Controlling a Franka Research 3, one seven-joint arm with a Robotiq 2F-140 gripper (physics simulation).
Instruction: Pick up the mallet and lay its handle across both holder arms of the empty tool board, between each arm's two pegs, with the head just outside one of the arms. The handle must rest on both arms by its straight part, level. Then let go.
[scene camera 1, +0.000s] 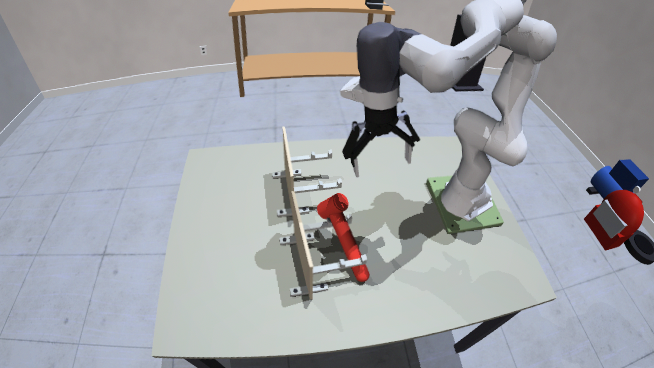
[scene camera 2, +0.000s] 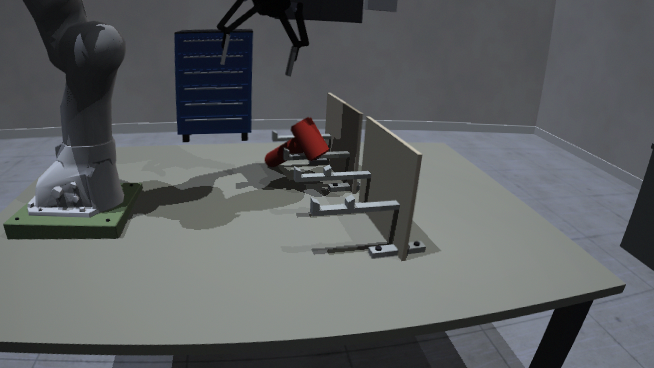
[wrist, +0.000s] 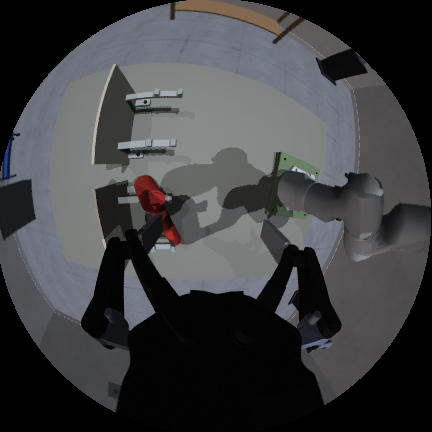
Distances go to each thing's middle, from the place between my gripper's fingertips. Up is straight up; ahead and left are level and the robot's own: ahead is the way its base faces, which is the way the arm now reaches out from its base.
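Labels:
Relative to the red mallet (scene camera 1: 333, 207), my hand is 20 cm above it, 11 cm short of it and 6 cm to the right of it.

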